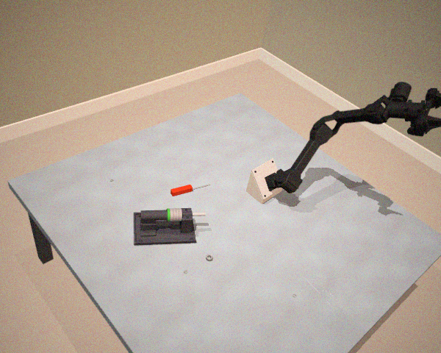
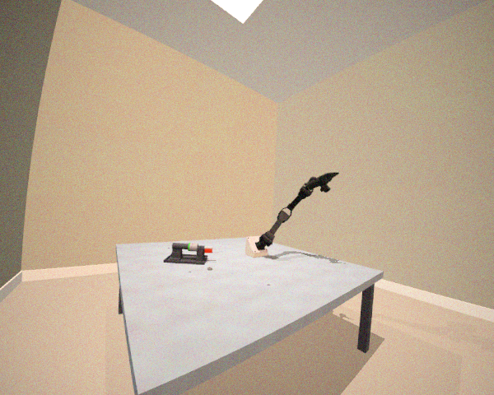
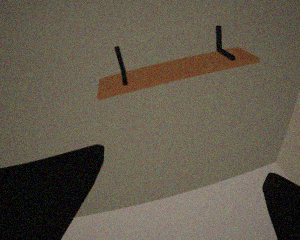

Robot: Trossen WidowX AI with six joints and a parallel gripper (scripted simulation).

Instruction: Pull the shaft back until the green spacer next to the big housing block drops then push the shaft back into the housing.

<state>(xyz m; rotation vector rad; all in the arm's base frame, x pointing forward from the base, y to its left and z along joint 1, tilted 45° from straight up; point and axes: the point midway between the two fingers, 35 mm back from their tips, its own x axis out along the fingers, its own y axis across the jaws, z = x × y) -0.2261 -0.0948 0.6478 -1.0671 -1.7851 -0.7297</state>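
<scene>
My gripper tip is now 71 cm short of the thin grey shaft, 49 cm to the left of it and 51 cm above it. Round my gripper tip: green spacer 74 cm ahead, 51 cm to the right, 51 cm below.
</scene>
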